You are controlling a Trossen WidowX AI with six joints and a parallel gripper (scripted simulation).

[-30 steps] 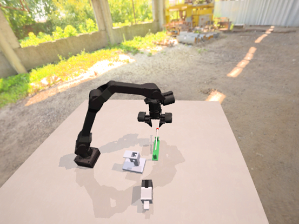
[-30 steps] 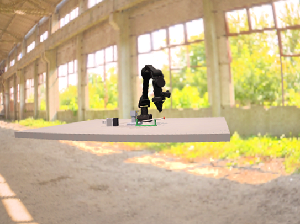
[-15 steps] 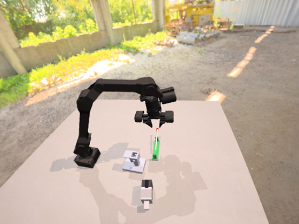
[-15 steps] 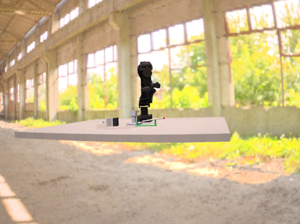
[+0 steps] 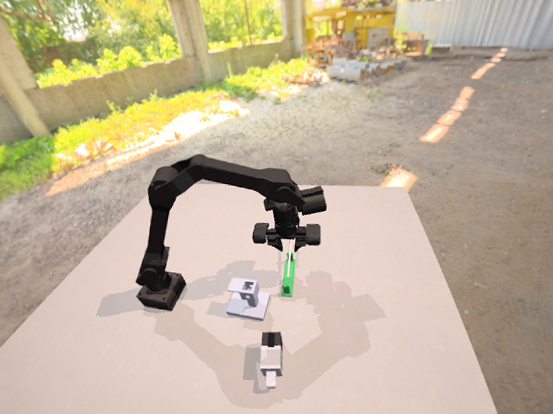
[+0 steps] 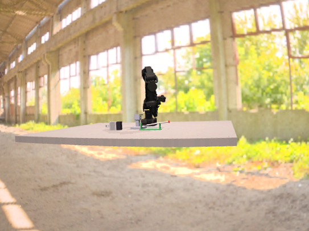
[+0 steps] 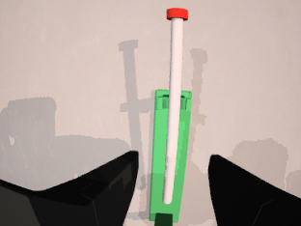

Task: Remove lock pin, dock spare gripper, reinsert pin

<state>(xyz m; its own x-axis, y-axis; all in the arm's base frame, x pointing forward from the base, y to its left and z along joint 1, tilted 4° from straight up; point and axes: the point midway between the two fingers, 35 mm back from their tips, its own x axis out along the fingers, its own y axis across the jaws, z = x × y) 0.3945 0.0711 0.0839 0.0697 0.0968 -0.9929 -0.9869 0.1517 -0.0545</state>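
My gripper tip is 60 mm above the green cradle, 40 mm to the left of it and 10 mm past it. The rest, counted from my gripper tip: grey mount 120 mm to the right, 120 mm behind, 30 mm below; spare gripper 290 mm to the right, 60 mm behind, 50 mm below.
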